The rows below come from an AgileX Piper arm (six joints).
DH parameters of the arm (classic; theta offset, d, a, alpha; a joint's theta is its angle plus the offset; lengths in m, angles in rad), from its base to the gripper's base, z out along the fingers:
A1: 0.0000 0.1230 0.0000 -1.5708
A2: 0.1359 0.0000 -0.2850 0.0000
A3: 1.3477 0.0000 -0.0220 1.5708
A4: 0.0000 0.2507 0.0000 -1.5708
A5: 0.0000 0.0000 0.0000 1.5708
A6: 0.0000 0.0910 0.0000 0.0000
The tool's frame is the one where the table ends.
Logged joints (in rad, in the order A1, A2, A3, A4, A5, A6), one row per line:
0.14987 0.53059 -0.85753 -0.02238 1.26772 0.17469
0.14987 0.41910 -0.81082 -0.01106 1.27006 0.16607
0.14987 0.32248 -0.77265 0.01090 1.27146 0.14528
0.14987 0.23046 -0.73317 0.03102 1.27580 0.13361
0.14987 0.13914 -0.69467 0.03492 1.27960 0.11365
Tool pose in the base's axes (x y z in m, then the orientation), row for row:
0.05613 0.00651 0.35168 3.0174 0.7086 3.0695
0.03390 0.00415 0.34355 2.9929 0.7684 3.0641
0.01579 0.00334 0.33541 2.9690 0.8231 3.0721
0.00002 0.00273 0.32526 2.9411 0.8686 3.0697
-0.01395 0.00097 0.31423 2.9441 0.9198 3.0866
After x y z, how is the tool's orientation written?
As angles about the fixed x, y, z axes (roll, pitch, yaw), in radians.
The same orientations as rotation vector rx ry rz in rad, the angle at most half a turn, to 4 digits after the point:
0.0317 2.4273 0.1184
0.0204 2.3661 0.1390
-0.0069 2.3104 0.1646
-0.0242 2.2630 0.1896
-0.0477 2.2130 0.1888

